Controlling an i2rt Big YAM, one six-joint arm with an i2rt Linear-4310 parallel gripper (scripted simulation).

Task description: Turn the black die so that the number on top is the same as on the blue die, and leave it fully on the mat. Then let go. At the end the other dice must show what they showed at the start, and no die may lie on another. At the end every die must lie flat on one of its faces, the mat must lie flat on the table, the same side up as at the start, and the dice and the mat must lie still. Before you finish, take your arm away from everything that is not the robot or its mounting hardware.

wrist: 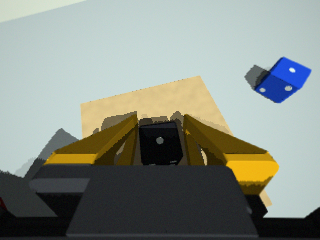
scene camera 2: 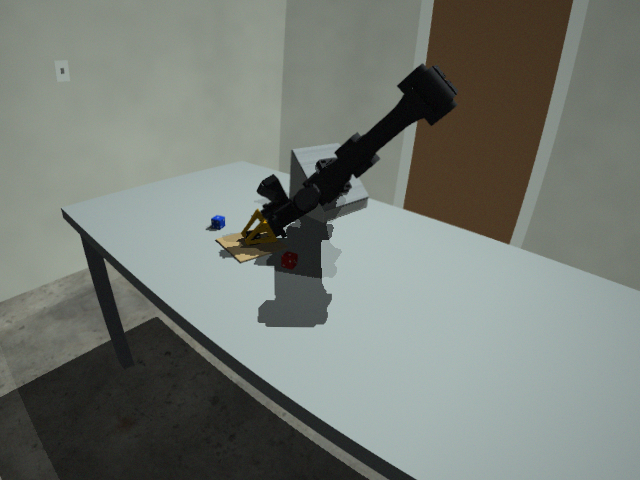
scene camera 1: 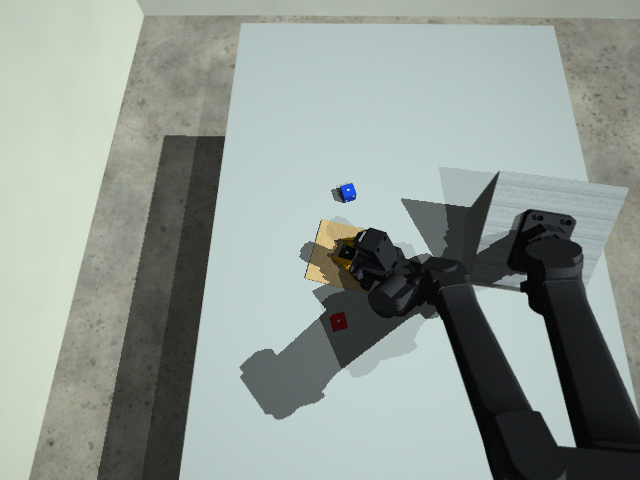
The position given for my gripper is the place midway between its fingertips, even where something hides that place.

Note:
I see my gripper [scene camera 2: 243, 239], a black die [wrist: 160, 144], a tan mat [scene camera 1: 322, 268] and a blue die [wrist: 286, 77].
The tan mat also shows in the wrist view [wrist: 168, 102] and in scene camera 2 [scene camera 2: 235, 244]. My gripper shows as well in the wrist view [wrist: 160, 120] and in scene camera 1 [scene camera 1: 337, 249].

